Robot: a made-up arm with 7 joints. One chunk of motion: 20 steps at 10 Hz.
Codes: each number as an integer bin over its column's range. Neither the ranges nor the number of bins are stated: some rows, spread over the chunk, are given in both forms.
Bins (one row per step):
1: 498 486 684 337 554 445
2: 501 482 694 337 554 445
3: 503 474 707 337 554 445
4: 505 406 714 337 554 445
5: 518 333 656 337 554 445
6: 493 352 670 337 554 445
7: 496 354 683 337 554 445
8: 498 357 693 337 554 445
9: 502 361 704 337 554 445
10: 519 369 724 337 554 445
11: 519 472 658 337 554 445
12: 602 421 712 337 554 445
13: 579 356 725 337 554 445
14: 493 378 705 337 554 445
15: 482 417 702 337 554 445
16: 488 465 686 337 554 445
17: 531 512 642 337 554 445
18: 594 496 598 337 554 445
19: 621 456 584 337 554 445
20: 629 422 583 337 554 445
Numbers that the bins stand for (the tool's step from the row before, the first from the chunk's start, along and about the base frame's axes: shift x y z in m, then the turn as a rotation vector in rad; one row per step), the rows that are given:
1: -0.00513 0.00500 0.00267 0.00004 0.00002 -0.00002
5: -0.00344 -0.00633 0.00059 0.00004 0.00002 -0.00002
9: -0.00479 -0.00426 0.00415 0.00004 0.00002 -0.00002
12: 0.00362 0.00019 0.00474 0.00004 0.00002 -0.00002
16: -0.00597 0.00344 0.00281 0.00004 0.00002 -0.00002
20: 0.00589 0.00026 -0.00481 0.00004 0.00002 -0.00002
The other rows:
2: -0.00487 0.00470 0.00341 0.00004 0.00002 -0.00002
3: -0.00471 0.00411 0.00437 0.00004 0.00002 -0.00002
4: -0.00454 -0.00093 0.00489 0.00004 0.00002 -0.00002
6: -0.00555 -0.00493 0.00163 0.00004 0.00002 -0.00002
7: -0.00529 -0.00478 0.00259 0.00004 0.00002 -0.00002
8: -0.00513 -0.00456 0.00333 0.00004 0.00002 -0.00002
10: -0.00336 -0.00367 0.00563 0.00004 0.00002 -0.00002
11: -0.00336 0.00396 0.00074 0.00004 0.00002 -0.00002
13: 0.00168 -0.00463 0.00570 0.00004 0.00002 -0.00002
14: -0.00555 -0.00300 0.00422 0.00004 0.00002 -0.00002
15: -0.00647 -0.00011 0.00400 0.00004 0.00002 -0.00002
17: -0.00235 0.00693 -0.00044 0.00004 0.00002 -0.00002
18: 0.00295 0.00574 -0.00370 0.00004 0.00002 -0.00002
19: 0.00522 0.00278 -0.00474 0.00004 0.00002 -0.00002

